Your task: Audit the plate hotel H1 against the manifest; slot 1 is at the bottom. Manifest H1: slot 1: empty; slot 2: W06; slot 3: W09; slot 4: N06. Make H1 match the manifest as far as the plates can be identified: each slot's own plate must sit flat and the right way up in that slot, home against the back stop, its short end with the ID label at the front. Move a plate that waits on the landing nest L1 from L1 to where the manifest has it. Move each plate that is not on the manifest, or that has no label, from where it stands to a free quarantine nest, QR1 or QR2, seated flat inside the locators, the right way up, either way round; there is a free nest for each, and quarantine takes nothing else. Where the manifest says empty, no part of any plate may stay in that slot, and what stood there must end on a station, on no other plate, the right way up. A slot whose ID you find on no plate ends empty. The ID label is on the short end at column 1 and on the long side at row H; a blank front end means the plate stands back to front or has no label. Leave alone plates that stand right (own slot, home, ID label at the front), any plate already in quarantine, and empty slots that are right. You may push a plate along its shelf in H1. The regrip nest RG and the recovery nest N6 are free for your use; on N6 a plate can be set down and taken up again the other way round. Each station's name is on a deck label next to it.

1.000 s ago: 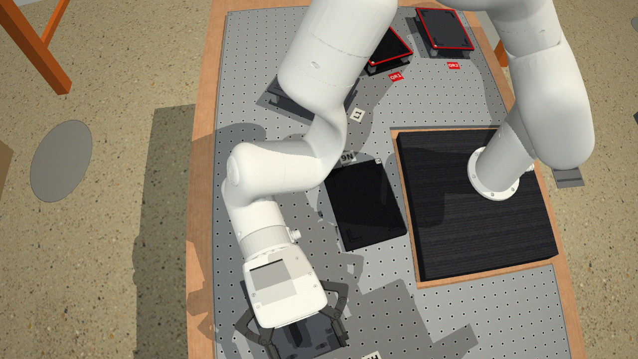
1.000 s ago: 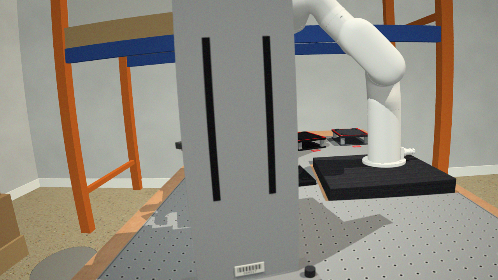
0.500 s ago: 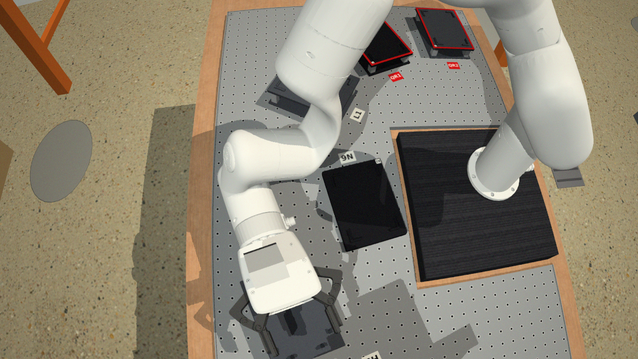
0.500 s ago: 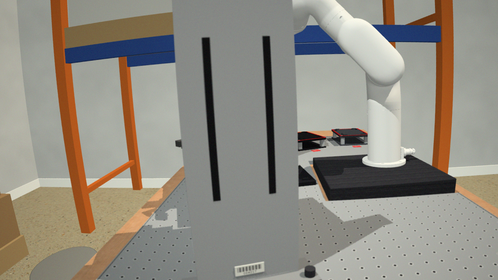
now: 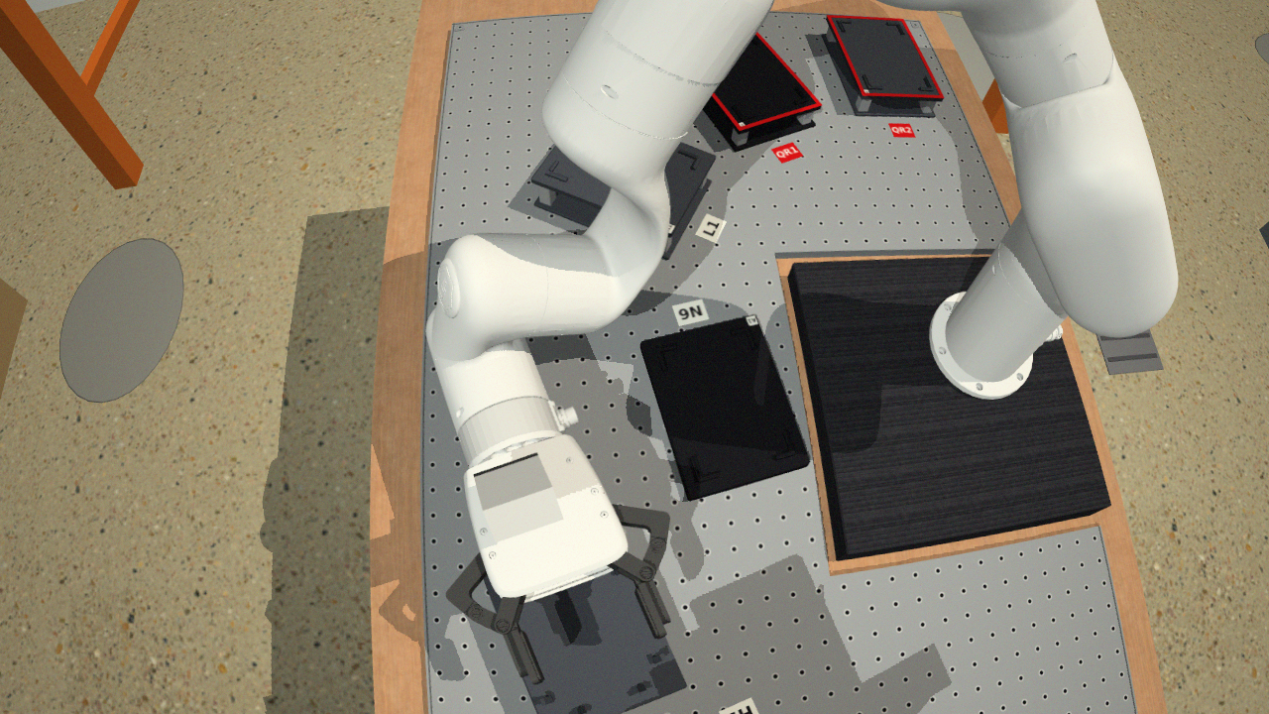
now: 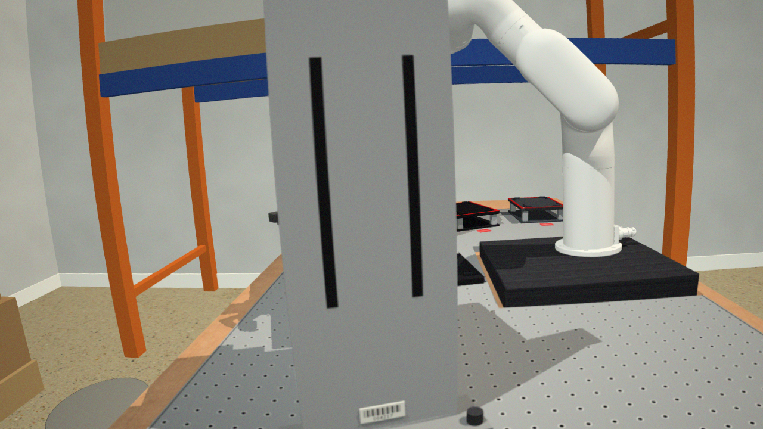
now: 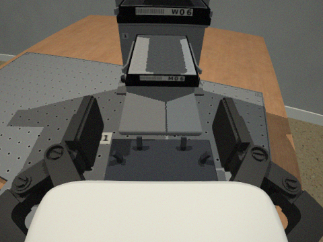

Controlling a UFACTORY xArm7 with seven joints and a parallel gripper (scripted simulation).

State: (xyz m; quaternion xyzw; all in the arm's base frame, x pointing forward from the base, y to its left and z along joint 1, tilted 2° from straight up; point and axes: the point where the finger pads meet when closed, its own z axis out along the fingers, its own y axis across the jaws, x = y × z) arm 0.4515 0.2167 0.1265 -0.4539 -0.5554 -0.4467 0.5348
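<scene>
My gripper is now 15 cm to the right of the white well plate, 3 cm above it and 2 cm past it. From my hand the other things lie so: H1 deck label (15 cm below, 11 cm behind, 8 cm to the left); then plate hotel H1 (23 cm to the left, 5 cm above, 4 cm behind); then regrip nest RG (9 cm below, 3 cm to the right, 1 cm ahead).
</scene>
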